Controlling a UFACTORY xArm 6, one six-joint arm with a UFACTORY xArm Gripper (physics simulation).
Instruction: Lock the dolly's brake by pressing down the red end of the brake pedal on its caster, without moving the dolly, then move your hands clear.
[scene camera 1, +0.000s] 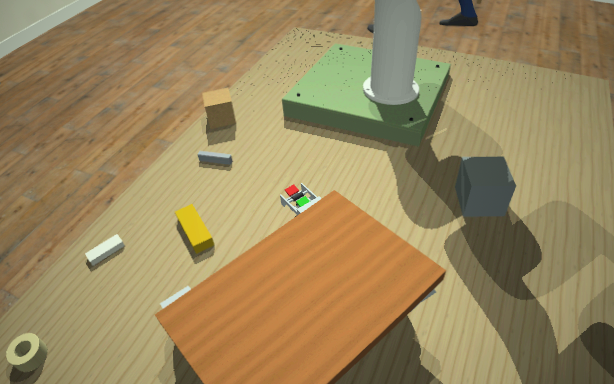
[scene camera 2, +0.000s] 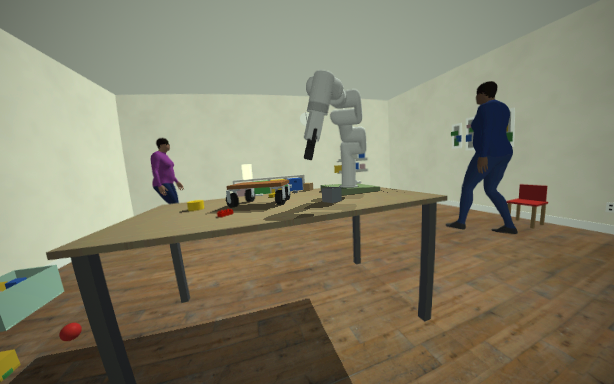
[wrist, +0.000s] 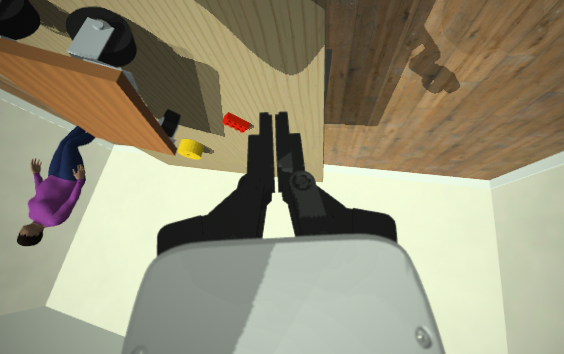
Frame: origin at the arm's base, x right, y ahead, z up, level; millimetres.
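Where they show: gripper, fingertip midpoint: (scene camera 2: 307, 159) (wrist: 274, 128); arm's base at its link origin: (scene camera 1: 390, 90) (scene camera 2: 348, 186).
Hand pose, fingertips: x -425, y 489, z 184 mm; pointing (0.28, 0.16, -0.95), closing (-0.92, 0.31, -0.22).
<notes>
Things, the pixels of their top centre, and the offset from my fingertips. "spot": a spot on its surface instead. Level surfaces: height alone.
- red end at a spot on its surface: (scene camera 1: 292, 190) spot: dz -134, dx +514, dy -82 mm
- green end at a spot on its surface: (scene camera 1: 303, 201) spot: dz -135, dx +490, dy -65 mm
- table at its surface level: dz -223 mm
- yellow block at its top centre: (scene camera 1: 192, 224) dz -201, dx +685, dy -23 mm
- white bar at its top centre: (scene camera 1: 103, 247) dz -210, dx +821, dy +63 mm
- grey bar at its top centre: (scene camera 1: 214, 154) dz -204, dx +735, dy -206 mm
- wooden block at its top centre: (scene camera 1: 216, 97) dz -163, dx +790, dy -346 mm
- dark grey box at its top centre: (scene camera 1: 488, 170) (scene camera 2: 331, 187) dz -148, dx +212, dy -223 mm
- red brick at its top centre: (wrist: 235, 127) (scene camera 2: 224, 210) dz -199, dx +268, dy +316 mm
- yellow cylinder at its top centre: (wrist: 189, 155) (scene camera 2: 195, 201) dz -176, dx +556, dy +471 mm
The dolly (scene camera 1: 300, 285) (scene camera 2: 257, 184) (wrist: 85, 82) has a flat orange-brown wooden deck and stands on its wheels on the table. Its brake pedal shows at the caster by the deck's far corner in scene camera 1, with a red end (scene camera 1: 292, 190) farther from the deck and a green end (scene camera 1: 303, 201) beside the deck. Whether the red end is down cannot be told. The caster's wheel is mostly hidden. My gripper (scene camera 2: 308, 159) (wrist: 274, 128) is shut and empty, high above the table, to the right of the dolly in scene camera 2 and apart from it.
On the table (scene camera 1: 260, 160) stand a yellow block (scene camera 1: 194, 228), a white bar (scene camera 1: 105, 249), a grey bar (scene camera 1: 215, 158), a wooden block (scene camera 1: 219, 109), a dark grey box (scene camera 1: 485, 186) (scene camera 2: 331, 194), a red brick (scene camera 2: 225, 213) (wrist: 236, 122) and a yellow cylinder (scene camera 2: 195, 205) (wrist: 190, 149).
</notes>
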